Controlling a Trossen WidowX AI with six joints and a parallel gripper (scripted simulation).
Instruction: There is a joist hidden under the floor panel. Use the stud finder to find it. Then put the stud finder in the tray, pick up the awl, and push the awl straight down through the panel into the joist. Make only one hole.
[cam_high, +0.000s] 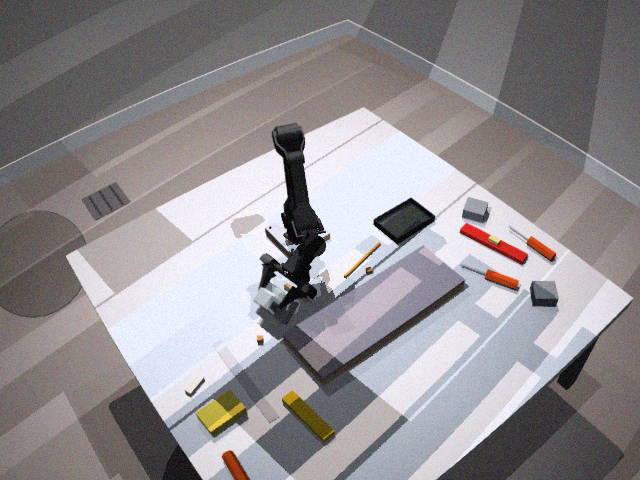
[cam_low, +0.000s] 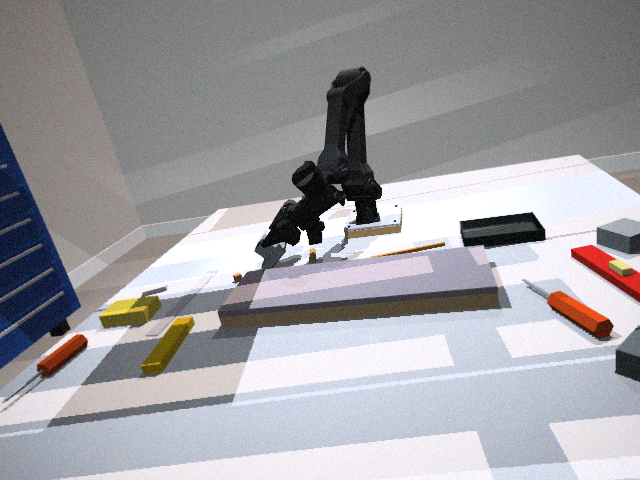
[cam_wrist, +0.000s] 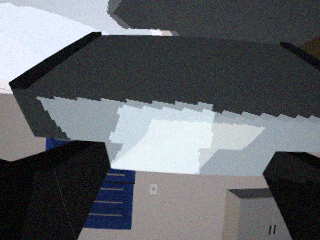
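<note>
Now: gripper tip 2 cm short of the awl, 11 cm to the right of it and 7 cm above it. The rest, counted from my gripper tip: yellow block: 15 cm ahead, 31 cm to the right, 6 cm below; stud finder: 1 cm ahead, 1 cm below; pencil: 4 cm ahead, 34 cm to the left, 7 cm below.
</note>
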